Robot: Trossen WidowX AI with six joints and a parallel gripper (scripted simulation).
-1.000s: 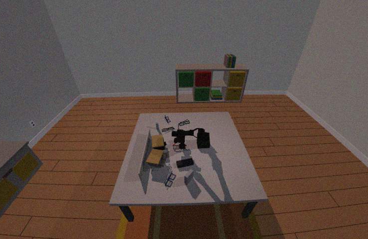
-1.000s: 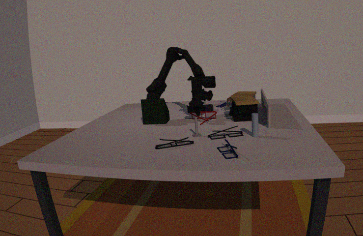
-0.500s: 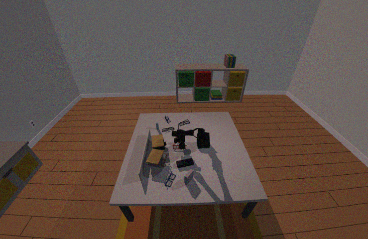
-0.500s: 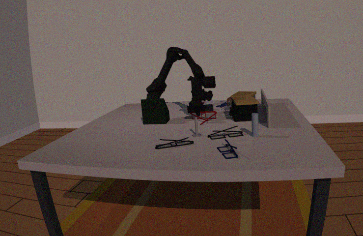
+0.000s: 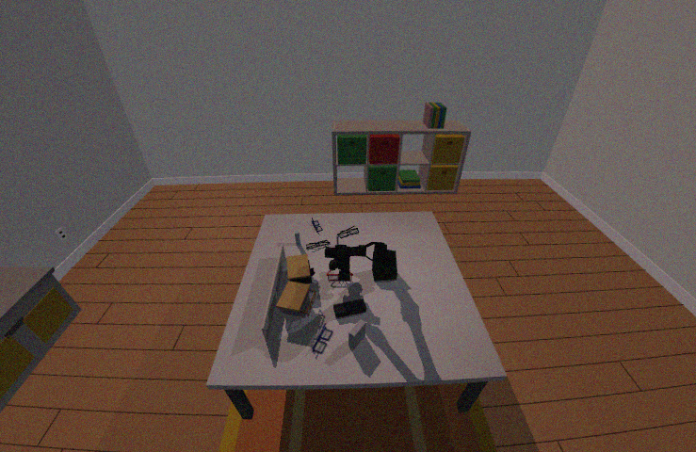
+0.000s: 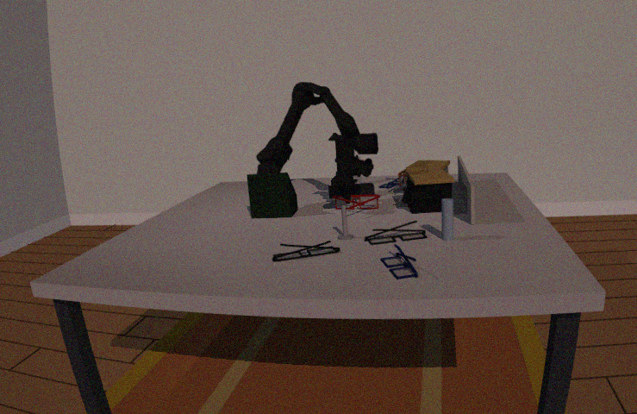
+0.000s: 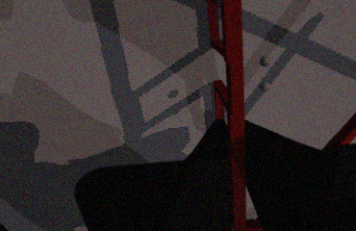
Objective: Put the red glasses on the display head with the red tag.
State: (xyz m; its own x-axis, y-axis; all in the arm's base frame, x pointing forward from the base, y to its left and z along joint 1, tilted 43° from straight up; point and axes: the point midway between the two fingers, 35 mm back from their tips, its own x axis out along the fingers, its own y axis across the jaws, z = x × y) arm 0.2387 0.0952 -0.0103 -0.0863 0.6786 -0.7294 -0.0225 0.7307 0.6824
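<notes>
Now: the thin post 5 cm ahead of my gripper tip and 30 cm to the right of it. The rest, counted from my gripper tip: black case (3 cm behind, 21 cm to the left).
</notes>
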